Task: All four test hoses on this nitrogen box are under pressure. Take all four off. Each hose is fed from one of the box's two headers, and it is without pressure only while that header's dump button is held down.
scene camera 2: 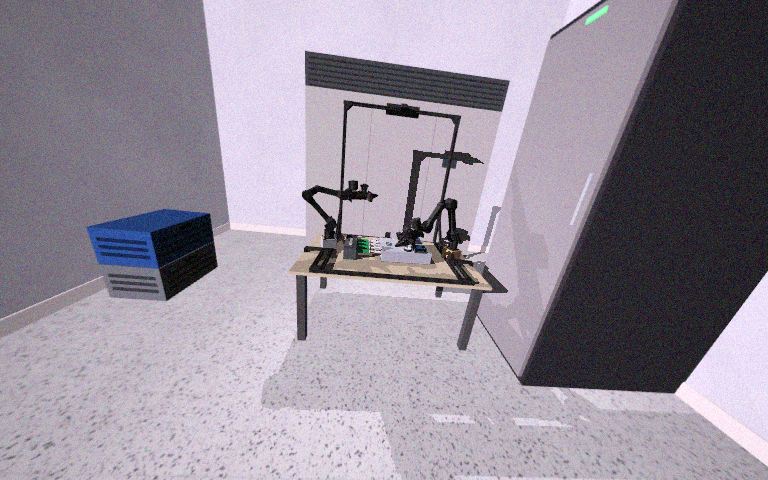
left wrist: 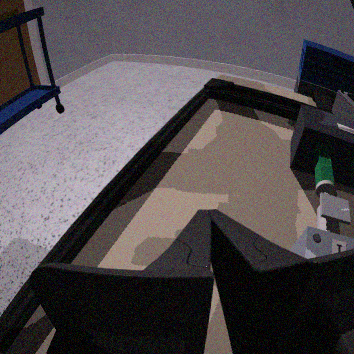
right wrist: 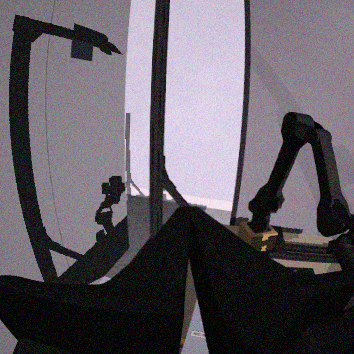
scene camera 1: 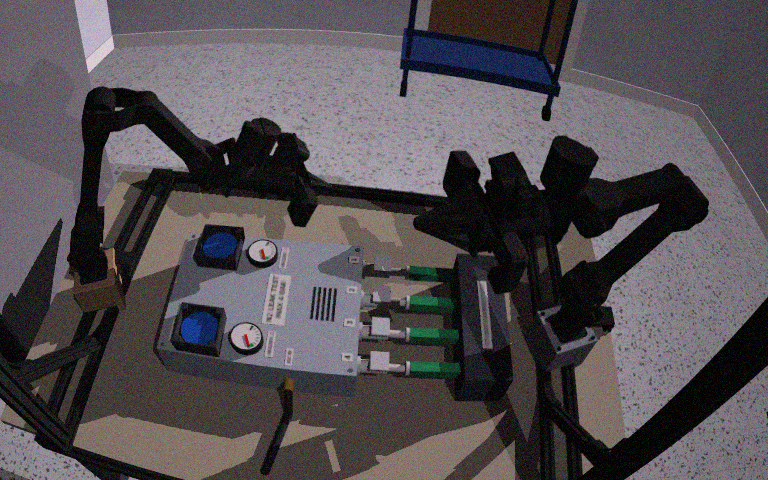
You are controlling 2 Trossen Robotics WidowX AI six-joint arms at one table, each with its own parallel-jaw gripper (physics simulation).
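Seen in the pictures: left gripper, between the fingertips: [scene camera 2: 395,246] [left wrist: 206,218] [scene camera 1: 330,188]; right gripper, between the fingertips: [scene camera 2: 378,195] [right wrist: 186,216] [scene camera 1: 414,223]; left arm's base, origin of its link: [scene camera 2: 452,248] [right wrist: 258,226] [scene camera 1: 93,270]; right arm's base, origin of its link: [scene camera 2: 328,237] [scene camera 1: 568,326].
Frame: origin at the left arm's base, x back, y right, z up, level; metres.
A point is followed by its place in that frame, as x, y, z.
Observation:
The pale blue-grey nitrogen box [scene camera 1: 226,294] @(-0.280, 0.131, -0.004) [left wrist: 327,245] @(-0.533, 0.106, -0.004) [scene camera 2: 404,256] @(-0.409, 0.029, -0.035) lies on the table. Its two blue dump buttons [scene camera 1: 219,246] @(-0.287, 0.028, 0.012) [scene camera 1: 198,327] @(-0.214, 0.200, 0.012) sit in dark square guards, with nothing touching them. Beside them are two round gauges [scene camera 1: 262,253] @(-0.366, 0.069, 0.012) [scene camera 1: 245,337] @(-0.293, 0.240, 0.012) with red needles. Four green-sleeved hoses [scene camera 1: 430,273] @(-0.655, 0.177, -0.019) [scene camera 1: 430,304] @(-0.625, 0.243, -0.019) [scene camera 1: 432,336] @(-0.600, 0.308, -0.019) [scene camera 1: 433,369] @(-0.574, 0.370, -0.019) run from fittings at ports 1 to 4 into a dark block; hose 1 also shows in the left wrist view [left wrist: 324,170] @(-0.641, 0.162, -0.019). My left gripper [left wrist: 206,218] @(-0.521, -0.007, 0.064) is shut and empty, beyond the box's far edge. My right gripper [scene camera 1: 416,221] @(-0.494, 0.357, 0.326) [right wrist: 186,216] @(-0.494, 0.357, 0.326) [scene camera 2: 375,195] @(-0.494, 0.357, 0.326) is shut and empty, high above the far right.
The dark block [scene camera 1: 470,316] @(-0.674, 0.301, -0.004) [left wrist: 312,145] @(-0.706, 0.178, -0.029) stands right of the hoses. A dark bent pipe with a brass end [scene camera 1: 289,386] @(-0.341, 0.323, -0.035) comes from the box's near side. Black rails [scene camera 1: 385,193] @(-0.678, -0.095, -0.064) frame the table. A blue cart [scene camera 1: 475,56] stands on the floor behind.

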